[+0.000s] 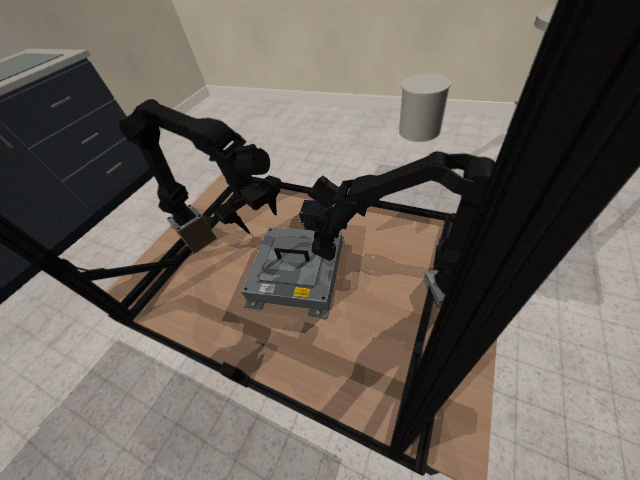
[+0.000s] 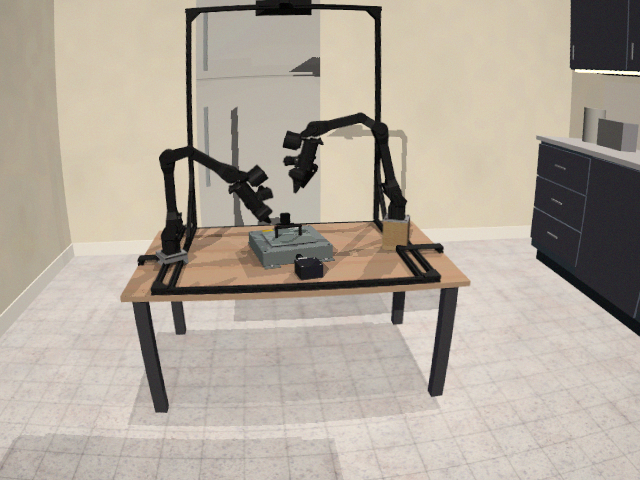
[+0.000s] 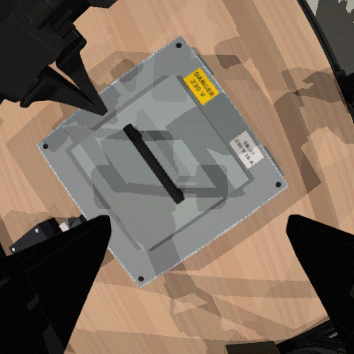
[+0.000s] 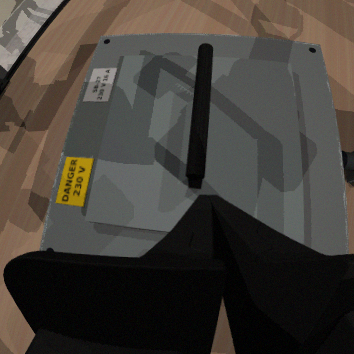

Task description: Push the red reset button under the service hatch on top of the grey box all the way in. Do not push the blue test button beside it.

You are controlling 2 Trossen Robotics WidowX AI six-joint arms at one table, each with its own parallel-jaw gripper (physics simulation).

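The grey box stands on the table. Its service hatch lies flat on top, with a black bar handle upright on it. The red and blue buttons do not show; the closed hatch covers what is under it. My right gripper is shut and empty, its tips low over the hatch near one end of the handle. My left gripper is open and empty, high above the table.
A small black box sits beside the grey box, near the black frame rail. A yellow danger label and a white label are on the grey box's top.
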